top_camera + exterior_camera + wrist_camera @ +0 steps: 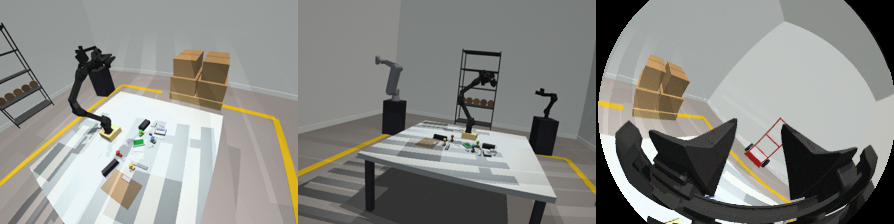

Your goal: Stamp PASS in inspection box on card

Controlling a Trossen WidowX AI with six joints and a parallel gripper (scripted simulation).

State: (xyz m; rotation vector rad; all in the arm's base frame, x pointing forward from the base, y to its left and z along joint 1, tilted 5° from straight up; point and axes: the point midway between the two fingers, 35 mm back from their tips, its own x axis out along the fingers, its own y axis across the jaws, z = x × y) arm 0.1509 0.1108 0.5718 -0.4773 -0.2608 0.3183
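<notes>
Right now my gripper tip is 12 cm short of the green-knobbed stamp, 7 cm to the left of it and 62 cm above it. The rest, counted from my gripper tip: green ink pad (13 cm ahead, 16 cm to the right, 63 cm below); blue-knobbed stamp (24 cm ahead, 11 cm to the right, 62 cm below); blue-and-white box (26 cm ahead, 62 cm below).
</notes>
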